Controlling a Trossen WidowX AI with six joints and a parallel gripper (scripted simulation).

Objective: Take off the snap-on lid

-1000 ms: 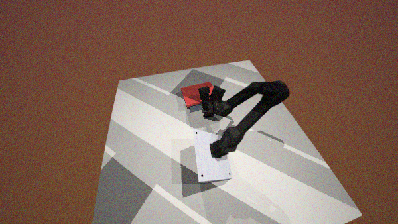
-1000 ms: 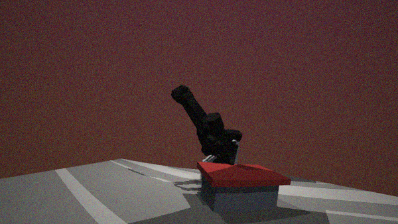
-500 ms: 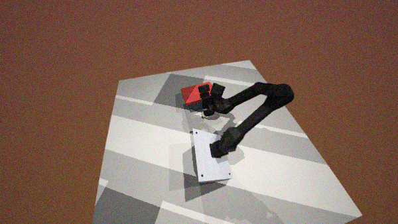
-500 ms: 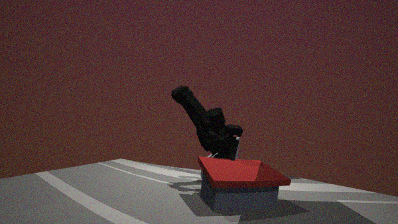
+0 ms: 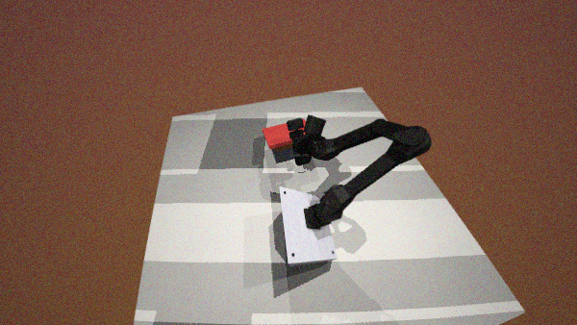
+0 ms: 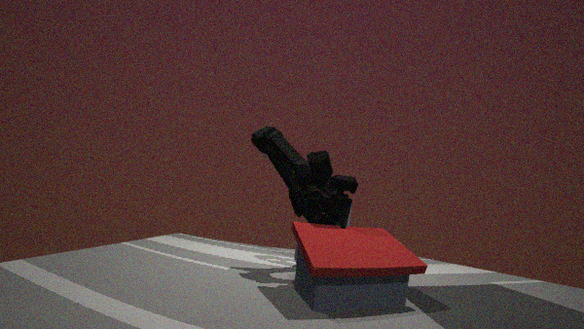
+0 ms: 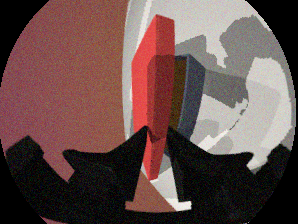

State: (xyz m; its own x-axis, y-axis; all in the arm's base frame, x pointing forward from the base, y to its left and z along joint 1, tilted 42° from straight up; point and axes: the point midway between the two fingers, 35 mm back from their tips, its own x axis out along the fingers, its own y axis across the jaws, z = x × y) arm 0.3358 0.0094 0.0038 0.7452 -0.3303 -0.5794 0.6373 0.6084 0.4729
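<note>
Now: gripper tip 8 cm short of the lid, 2 cm to the right of it and 2 cm above it. Also, from my gripper tip: storage box 7 cm ahead, 1 cm to the left, 9 cm below.
</note>
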